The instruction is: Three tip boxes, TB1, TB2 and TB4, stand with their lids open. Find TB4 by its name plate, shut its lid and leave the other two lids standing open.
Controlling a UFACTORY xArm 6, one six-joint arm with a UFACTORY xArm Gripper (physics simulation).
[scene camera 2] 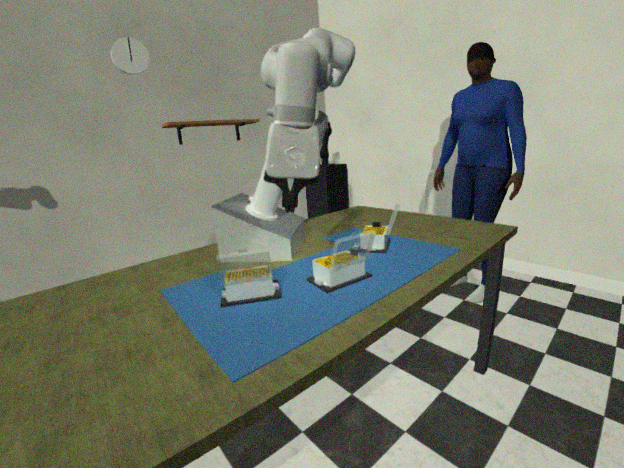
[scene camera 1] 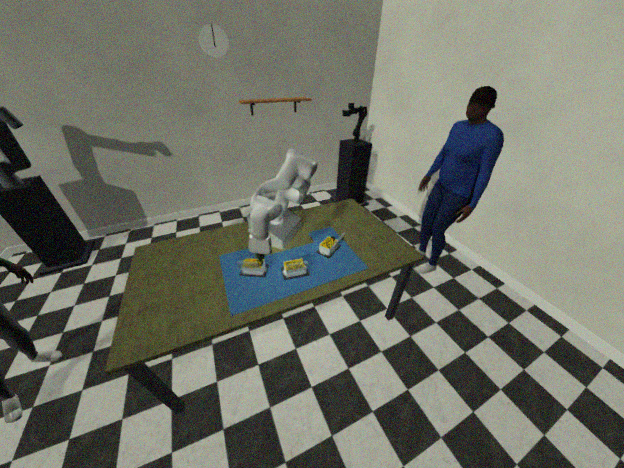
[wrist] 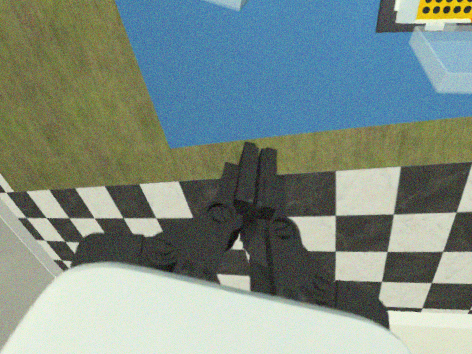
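Where they show: gripper, fingertip midpoint: (scene camera 2: 289, 210) (scene camera 1: 261, 258) (wrist: 252, 166); arm's base, origin of the base link: (scene camera 2: 261, 213).
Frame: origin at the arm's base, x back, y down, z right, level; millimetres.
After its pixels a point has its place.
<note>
Three white tip boxes with yellow racks stand on the blue mat; their name plates are not readable. The left box (scene camera 1: 253, 267) @(z 267, x -372, y 41 mm) (scene camera 2: 249, 290) @(z 275, x -330, y 111 mm) has its clear lid (scene camera 2: 244, 260) @(z 295, x -367, y 14 mm) standing up at the back. The middle box (scene camera 1: 295, 269) @(z 56, x -484, y 51 mm) (scene camera 2: 340, 272) @(z 67, x -453, y 101 mm) has its clear lid raised. The far right box (scene camera 1: 328, 246) (scene camera 2: 371, 242) @(z -3, x -505, y 27 mm) has its lid (scene camera 2: 393, 220) @(z -242, x -421, y 30 mm) tilted open. My gripper (scene camera 1: 260, 258) @(z 237, x -480, y -102 mm) (scene camera 2: 289, 209) @(z 237, x -480, y -102 mm) (wrist: 252, 166) @(z 237, x -480, y -102 mm) is shut and empty, above the table near the left box. In the wrist view, one box's rack (wrist: 447, 8) @(z 70, x -440, y 84 mm) and lid (wrist: 452, 62) @(z 81, x -481, y 41 mm) show at the upper right.
The blue mat (scene camera 1: 246, 297) @(z 351, x -476, y 141 mm) (scene camera 2: 236, 347) @(z 400, x -475, y 142 mm) (wrist: 275, 75) @(z 246, x -476, y 142 mm) lies on the green-brown table (scene camera 1: 166, 297) @(z 755, x -277, y 145 mm) (scene camera 2: 90, 352) @(z 642, x -256, y 144 mm) (wrist: 65, 100) @(z 631, x -425, y 144 mm). The arm's base (scene camera 2: 257, 234) @(z 90, x -99, y 45 mm) stands behind the mat. A person in blue (scene camera 1: 466, 161) (scene camera 2: 486, 125) stands beyond the table's right end.
</note>
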